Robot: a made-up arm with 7 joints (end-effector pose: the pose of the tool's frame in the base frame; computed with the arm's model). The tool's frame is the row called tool.
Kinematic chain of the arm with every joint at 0, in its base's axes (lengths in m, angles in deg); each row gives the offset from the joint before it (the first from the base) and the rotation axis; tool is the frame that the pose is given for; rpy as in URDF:
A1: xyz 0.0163 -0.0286 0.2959 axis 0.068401 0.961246 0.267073
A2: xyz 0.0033 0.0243 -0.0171 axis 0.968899 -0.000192 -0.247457
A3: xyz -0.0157 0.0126 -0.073 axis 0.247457 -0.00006 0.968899
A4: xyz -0.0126 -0.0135 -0.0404 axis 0.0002 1 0.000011
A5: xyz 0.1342 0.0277 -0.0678 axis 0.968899 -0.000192 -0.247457
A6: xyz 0.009 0.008 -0.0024 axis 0.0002 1 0.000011
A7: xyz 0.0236 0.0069 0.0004 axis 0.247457 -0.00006 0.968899
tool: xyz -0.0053 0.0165 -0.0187 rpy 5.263 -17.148 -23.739
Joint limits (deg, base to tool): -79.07..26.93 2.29..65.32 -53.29..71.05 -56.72..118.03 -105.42..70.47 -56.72..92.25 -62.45..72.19
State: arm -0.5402 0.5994 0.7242 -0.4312 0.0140 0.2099 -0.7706
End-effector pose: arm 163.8 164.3 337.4 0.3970 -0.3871 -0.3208 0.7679
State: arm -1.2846 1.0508 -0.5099 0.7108 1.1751 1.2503 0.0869
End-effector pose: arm 245.7 124.5 355.9 0.7844 0.2508 0.3511 0.4456
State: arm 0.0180 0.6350 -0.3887 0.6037 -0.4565 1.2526 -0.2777
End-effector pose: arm 49.9 159.0 56.0 -0.1555 0.7252 -0.1176 0.6604
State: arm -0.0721 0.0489 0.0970 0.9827 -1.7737 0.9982 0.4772
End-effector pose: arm 10.3 13.2 1.1 -0.6761 0.4617 0.2449 0.5195
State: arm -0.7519 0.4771 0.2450 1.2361 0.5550 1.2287 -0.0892
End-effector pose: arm 167.1 160.0 102.4 0.1347 0.6594 0.0397 0.7386
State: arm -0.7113 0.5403 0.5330 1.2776 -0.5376 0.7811 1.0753
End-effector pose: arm 141.0 147.0 75.2 0.0385 0.4880 0.4256 0.7611
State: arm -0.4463 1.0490 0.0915 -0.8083 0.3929 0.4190 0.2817
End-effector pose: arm 162.2 36.0 359.1 0.6626 -0.4785 -0.1220 0.5631
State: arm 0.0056 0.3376 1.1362 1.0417 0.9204 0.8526 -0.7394
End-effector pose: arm -65.0 170.3 59.9 -0.2762 0.6228 0.1437 0.7178
